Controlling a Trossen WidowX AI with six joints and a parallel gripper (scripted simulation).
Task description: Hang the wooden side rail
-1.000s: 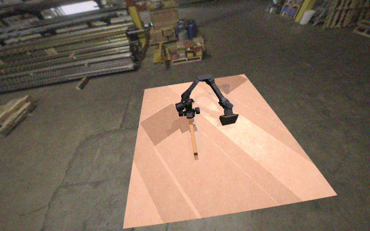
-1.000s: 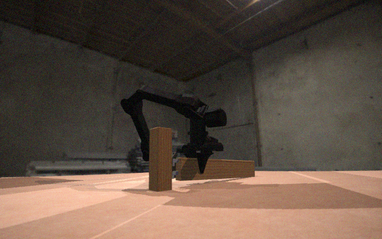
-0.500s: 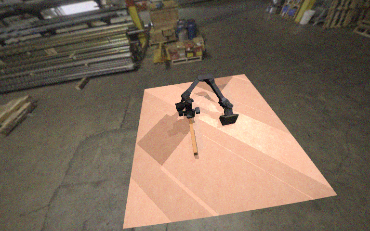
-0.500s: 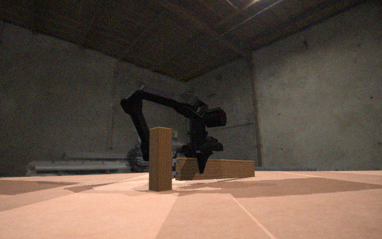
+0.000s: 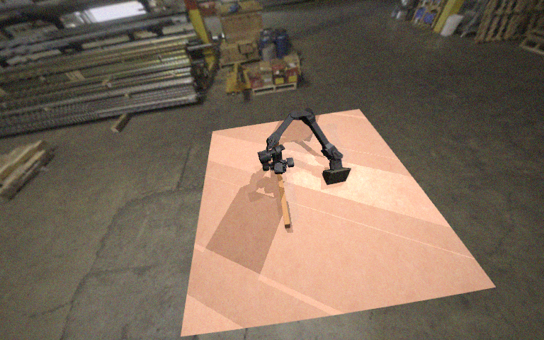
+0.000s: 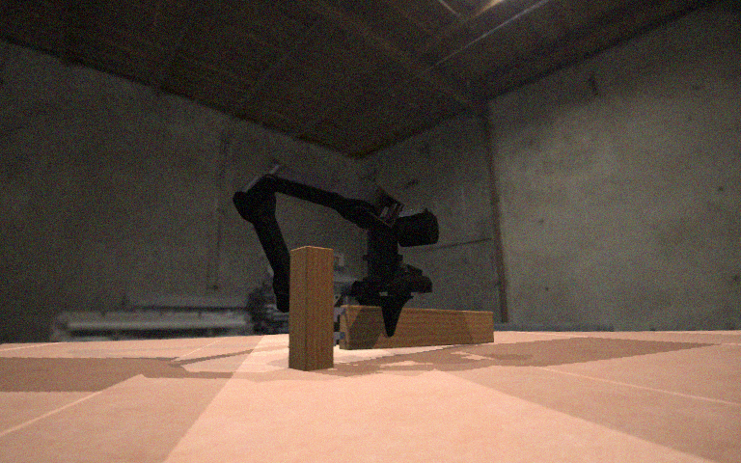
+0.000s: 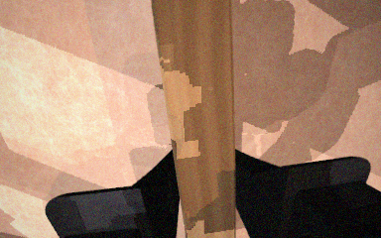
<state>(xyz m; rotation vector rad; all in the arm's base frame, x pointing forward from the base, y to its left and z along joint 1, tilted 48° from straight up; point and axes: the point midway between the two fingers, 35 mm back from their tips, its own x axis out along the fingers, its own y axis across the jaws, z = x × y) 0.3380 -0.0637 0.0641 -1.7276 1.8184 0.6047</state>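
My gripper tip is now 150 mm to the left of the headboard post, 40 mm below it and 10 mm past it.
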